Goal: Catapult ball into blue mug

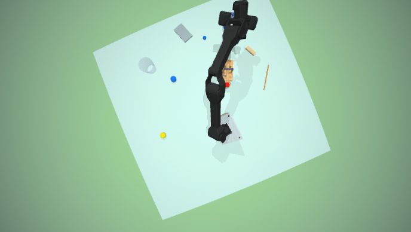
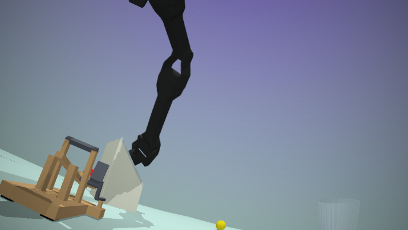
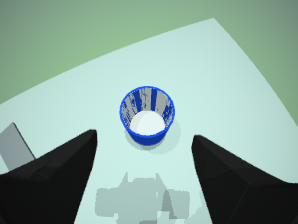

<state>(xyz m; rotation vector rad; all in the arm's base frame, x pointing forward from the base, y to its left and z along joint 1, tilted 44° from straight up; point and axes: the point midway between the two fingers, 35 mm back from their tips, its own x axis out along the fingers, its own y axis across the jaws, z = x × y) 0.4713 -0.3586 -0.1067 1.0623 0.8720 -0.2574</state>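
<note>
My gripper tip is 270 mm past the red ball, 210 mm above it and 190 mm to the right of it. Round my gripper tip: small wooden block 260 mm below, 150 mm behind, 80 mm to the right; then small blue ball 260 mm below, 140 mm to the left, 90 mm ahead; then blue mug 240 mm below, 70 mm ahead, 50 mm to the right.
</note>
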